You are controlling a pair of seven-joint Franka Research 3 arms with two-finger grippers.
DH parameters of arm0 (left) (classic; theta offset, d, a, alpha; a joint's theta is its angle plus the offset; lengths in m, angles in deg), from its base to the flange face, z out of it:
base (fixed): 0 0 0 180
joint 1: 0 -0.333 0 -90
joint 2: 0 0 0 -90
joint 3: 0 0.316 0.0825 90
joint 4: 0 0 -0.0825 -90
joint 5: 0 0.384 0 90
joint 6: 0 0 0.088 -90
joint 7: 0 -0.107 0 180
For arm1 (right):
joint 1: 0 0.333 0 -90
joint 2: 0 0 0 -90
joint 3: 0 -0.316 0.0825 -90
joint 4: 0 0 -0.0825 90
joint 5: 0 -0.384 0 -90
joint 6: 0 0 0.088 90
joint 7: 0 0.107 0 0
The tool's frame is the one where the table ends.
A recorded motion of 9 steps. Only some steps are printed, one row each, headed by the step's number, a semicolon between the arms.
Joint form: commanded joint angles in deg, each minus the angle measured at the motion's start. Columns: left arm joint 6, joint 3, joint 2, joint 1, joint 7, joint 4, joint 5; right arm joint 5, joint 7, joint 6, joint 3, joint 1, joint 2, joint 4.
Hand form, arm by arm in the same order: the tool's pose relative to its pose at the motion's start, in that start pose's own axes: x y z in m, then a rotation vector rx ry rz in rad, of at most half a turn. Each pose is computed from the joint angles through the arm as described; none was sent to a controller.
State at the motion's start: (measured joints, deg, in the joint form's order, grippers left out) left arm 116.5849 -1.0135 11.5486 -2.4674 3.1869 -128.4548 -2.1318; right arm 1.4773 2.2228 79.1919 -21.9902 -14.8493 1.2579 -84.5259
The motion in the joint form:
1: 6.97 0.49 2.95 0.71 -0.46 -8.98 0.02; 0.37 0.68 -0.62 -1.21 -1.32 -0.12 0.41
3: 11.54 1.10 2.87 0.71 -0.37 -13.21 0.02; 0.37 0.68 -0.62 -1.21 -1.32 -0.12 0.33
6: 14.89 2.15 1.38 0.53 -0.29 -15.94 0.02; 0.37 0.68 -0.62 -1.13 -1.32 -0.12 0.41
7: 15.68 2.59 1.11 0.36 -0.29 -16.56 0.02; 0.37 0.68 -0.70 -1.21 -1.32 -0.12 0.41
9: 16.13 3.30 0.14 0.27 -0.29 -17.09 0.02; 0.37 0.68 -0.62 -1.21 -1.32 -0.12 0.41
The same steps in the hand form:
1: -0.0274 -0.0022 0.0376 0.0001 0.0164 0.0087; -0.0022 0.0019 -0.0033 -0.0065 -0.0013 0.0153
3: -0.0374 -0.0089 0.0643 -0.0011 0.0212 -0.0054; -0.0021 0.0019 -0.0027 -0.0066 -0.0027 0.0153
6: -0.0430 -0.0198 0.0912 -0.0029 0.0065 -0.0299; -0.0022 0.0026 -0.0033 -0.0064 -0.0014 0.0167
7: -0.0444 -0.0247 0.0966 -0.0041 0.0049 -0.0408; -0.0024 0.0019 -0.0032 -0.0066 -0.0027 0.0153
9: -0.0459 -0.0311 0.1071 -0.0051 -0.0131 -0.0552; -0.0022 0.0019 -0.0033 -0.0065 -0.0013 0.0153

